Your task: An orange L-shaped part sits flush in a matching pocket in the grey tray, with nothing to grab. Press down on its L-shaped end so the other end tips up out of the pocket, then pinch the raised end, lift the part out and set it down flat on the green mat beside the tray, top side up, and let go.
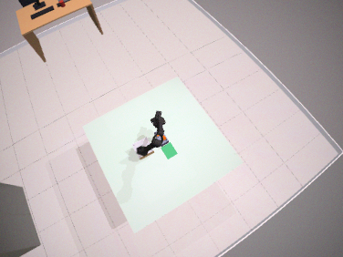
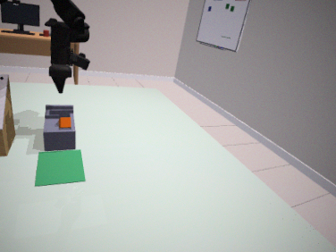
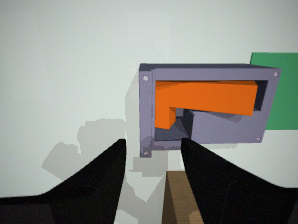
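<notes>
The orange L-shaped part lies 40 mm to the right of my gripper tip and 100 mm below it. Round my gripper tip: green mat (220 mm to the right, 160 mm below).
</notes>
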